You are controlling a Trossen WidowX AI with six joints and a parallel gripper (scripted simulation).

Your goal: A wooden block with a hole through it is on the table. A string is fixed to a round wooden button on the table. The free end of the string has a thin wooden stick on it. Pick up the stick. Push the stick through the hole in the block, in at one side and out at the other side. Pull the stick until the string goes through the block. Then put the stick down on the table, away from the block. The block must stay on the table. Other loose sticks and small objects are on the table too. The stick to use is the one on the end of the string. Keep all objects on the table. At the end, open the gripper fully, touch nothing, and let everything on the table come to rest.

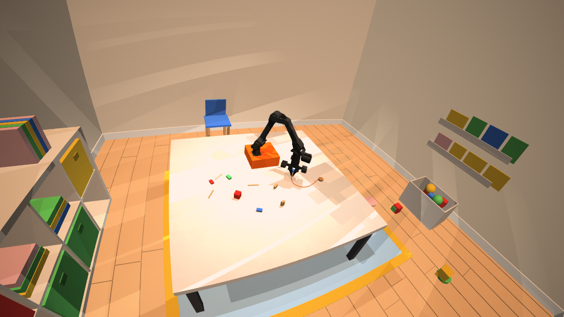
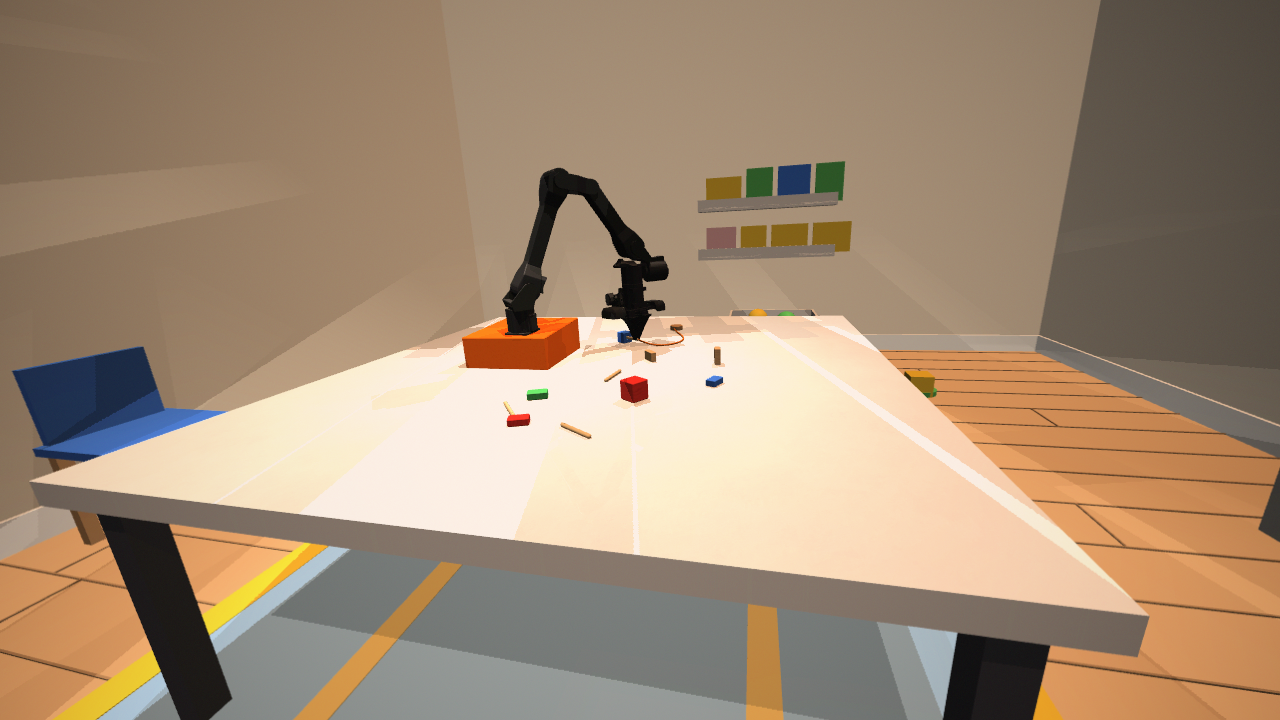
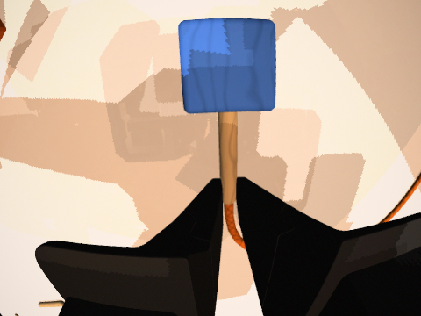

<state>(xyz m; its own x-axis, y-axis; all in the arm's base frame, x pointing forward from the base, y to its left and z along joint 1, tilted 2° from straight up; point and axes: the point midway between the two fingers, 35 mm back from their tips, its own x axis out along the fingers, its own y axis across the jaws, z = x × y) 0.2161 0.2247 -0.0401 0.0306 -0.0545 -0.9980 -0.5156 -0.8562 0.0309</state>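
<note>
The blue cube is 50 mm behind my gripper tip and 30 mm to the left of it. Also, from my gripper tip: thin wooden stick (10 mm to the left, 10 mm behind); then round wooden button (220 mm to the left, 60 mm ahead, 10 mm below); then flat blue piece (310 mm to the right, 270 mm ahead, 10 mm below).
</note>
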